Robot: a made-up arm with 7 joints. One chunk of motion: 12 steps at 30 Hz.
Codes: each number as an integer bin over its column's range. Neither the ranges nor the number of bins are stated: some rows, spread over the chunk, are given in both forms.
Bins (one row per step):
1: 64 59 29 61 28 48
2: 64 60 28 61 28 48
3: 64 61 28 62 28 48
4: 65 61 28 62 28 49
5: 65 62 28 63 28 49
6: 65 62 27 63 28 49
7: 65 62 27 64 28 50
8: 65 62 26 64 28 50
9: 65 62 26 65 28 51
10: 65 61 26 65 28 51
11: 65 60 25 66 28 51
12: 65 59 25 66 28 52
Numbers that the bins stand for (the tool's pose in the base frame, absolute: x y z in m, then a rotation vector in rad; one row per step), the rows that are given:
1: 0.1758 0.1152 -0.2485 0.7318 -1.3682 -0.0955
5: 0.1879 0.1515 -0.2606 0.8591 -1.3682 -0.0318
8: 0.1879 0.1515 -0.2848 0.9227 -1.3682 0.0318
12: 0.1879 0.1152 -0.2970 1.0500 -1.3682 0.1591
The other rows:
2: 0.1758 0.1273 -0.2606 0.7318 -1.3682 -0.0955
3: 0.1758 0.1394 -0.2606 0.7955 -1.3682 -0.0955
4: 0.1879 0.1394 -0.2606 0.7955 -1.3682 -0.0318
6: 0.1879 0.1515 -0.2727 0.8591 -1.3682 -0.0318
7: 0.1879 0.1515 -0.2727 0.9227 -1.3682 0.0318
9: 0.1879 0.1515 -0.2848 0.9864 -1.3682 0.0955
10: 0.1879 0.1394 -0.2848 0.9864 -1.3682 0.0955
11: 0.1879 0.1273 -0.2970 1.0500 -1.3682 0.0955

